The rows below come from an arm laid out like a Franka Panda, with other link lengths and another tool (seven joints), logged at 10 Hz.
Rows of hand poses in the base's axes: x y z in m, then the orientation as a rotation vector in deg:
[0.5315, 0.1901, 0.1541, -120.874, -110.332, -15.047]
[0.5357, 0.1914, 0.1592, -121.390, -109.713, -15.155]
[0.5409, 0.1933, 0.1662, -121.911, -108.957, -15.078]
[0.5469, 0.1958, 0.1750, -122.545, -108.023, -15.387]
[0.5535, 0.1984, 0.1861, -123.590, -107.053, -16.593]
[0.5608, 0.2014, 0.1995, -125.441, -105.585, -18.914]
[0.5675, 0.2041, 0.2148, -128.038, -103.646, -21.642]
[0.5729, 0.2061, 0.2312, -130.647, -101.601, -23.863]
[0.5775, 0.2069, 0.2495, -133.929, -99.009, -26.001]
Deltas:
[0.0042, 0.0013, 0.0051, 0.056, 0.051, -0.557]
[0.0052, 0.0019, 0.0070, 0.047, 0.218, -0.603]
[0.0060, 0.0025, 0.0088, 0.217, 0.041, -0.783]
[0.0066, 0.0026, 0.0111, 0.326, -0.614, -1.104]
[0.0073, 0.0030, 0.0134, 0.480, -1.340, -1.857]
[0.0067, 0.0027, 0.0153, 0.345, -1.672, -2.486]
[0.0054, 0.0020, 0.0164, 0.147, -1.371, -2.476]
[0.0046, 0.0008, 0.0183, -0.104, -1.374, -3.042]

